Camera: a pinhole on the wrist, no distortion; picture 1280 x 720 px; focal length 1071.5 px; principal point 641.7 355.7 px. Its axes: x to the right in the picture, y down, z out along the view. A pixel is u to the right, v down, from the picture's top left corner.
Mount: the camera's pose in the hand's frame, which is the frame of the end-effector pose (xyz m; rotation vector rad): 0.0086 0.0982 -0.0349 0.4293 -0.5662 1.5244
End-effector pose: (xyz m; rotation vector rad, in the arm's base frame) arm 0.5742 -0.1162 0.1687 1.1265 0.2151 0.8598
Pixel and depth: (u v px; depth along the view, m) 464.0 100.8 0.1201
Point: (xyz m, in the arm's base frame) 0.6170 -0.1312 0.2084
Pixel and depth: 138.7 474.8 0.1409
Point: 0.6037 -0.1593 0.1487
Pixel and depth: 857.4 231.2 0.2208
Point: 0.6779 -0.2247 0.2514
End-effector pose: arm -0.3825 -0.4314 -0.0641 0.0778 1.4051 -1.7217
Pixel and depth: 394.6 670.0 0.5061
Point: -0.3355 -0.5761 0.3565
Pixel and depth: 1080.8 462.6 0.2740
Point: -0.2243 -0.6075 0.0284
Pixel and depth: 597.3 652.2 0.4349
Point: -0.2729 -0.5921 0.2496
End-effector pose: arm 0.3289 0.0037 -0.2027 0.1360 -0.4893 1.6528
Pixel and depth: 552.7 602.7 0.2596
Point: 0.3795 -0.1169 -0.0716
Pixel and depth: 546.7 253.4 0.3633
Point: 0.4194 -0.0660 0.0533
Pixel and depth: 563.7 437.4 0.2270
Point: 0.3545 -0.0697 -0.0782
